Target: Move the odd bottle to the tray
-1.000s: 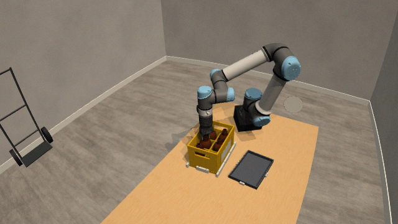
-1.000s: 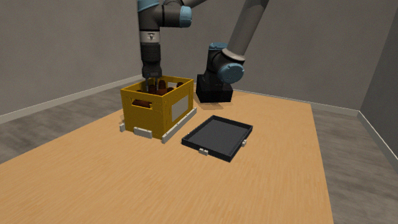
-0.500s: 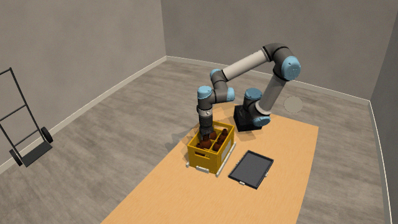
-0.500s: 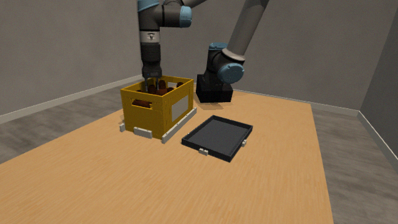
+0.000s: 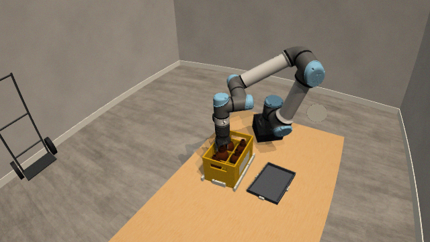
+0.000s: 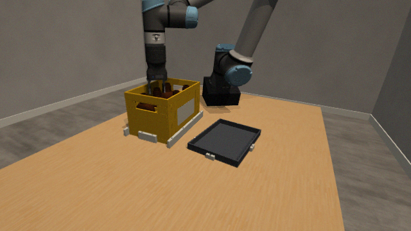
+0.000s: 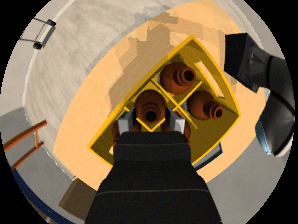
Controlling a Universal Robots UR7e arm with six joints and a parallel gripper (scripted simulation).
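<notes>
Now: hand 1 cm past the yellow crate, 4 cm to the right of it and 8 cm above it. Round my hand: dark tray (4 cm behind, 32 cm to the left, 15 cm below); then bottle (2 cm behind, 9 cm to the left, 7 cm below).
</notes>
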